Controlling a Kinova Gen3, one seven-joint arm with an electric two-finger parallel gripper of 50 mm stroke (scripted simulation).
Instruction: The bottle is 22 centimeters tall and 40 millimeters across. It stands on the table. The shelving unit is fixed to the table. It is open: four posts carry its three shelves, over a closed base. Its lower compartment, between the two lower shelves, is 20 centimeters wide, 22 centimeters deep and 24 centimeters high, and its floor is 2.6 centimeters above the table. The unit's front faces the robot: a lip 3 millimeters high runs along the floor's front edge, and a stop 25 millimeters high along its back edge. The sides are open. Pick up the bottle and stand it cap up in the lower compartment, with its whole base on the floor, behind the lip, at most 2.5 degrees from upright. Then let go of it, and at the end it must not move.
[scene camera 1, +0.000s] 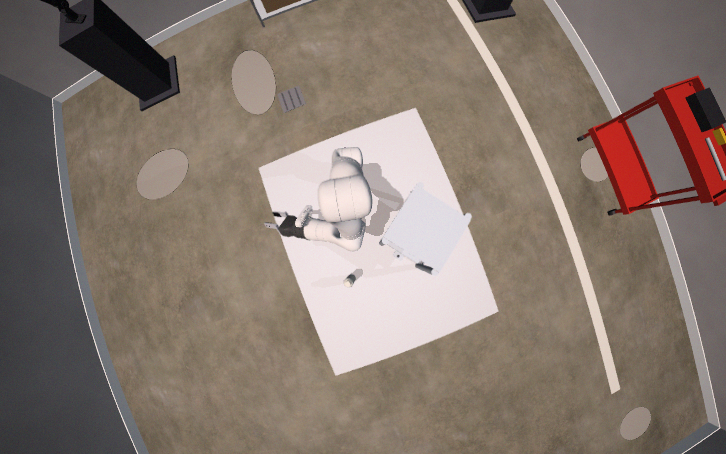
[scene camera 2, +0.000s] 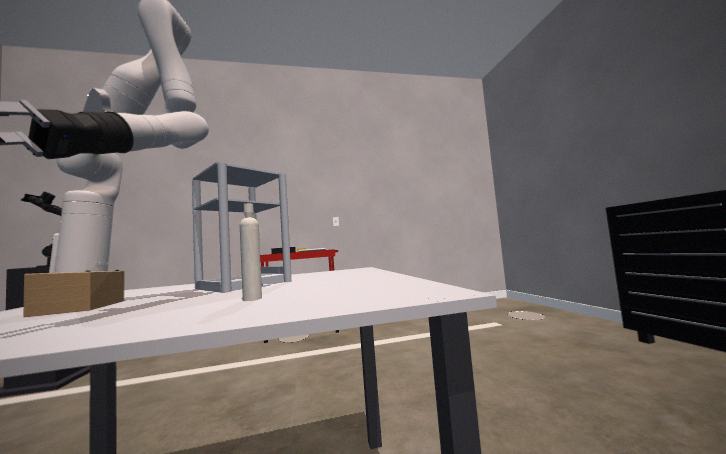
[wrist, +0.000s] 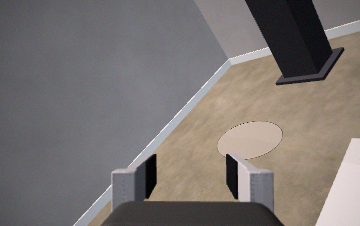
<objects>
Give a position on a shelving unit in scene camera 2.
221, 173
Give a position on a shelving unit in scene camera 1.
427, 228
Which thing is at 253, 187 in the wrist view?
The gripper.
</objects>
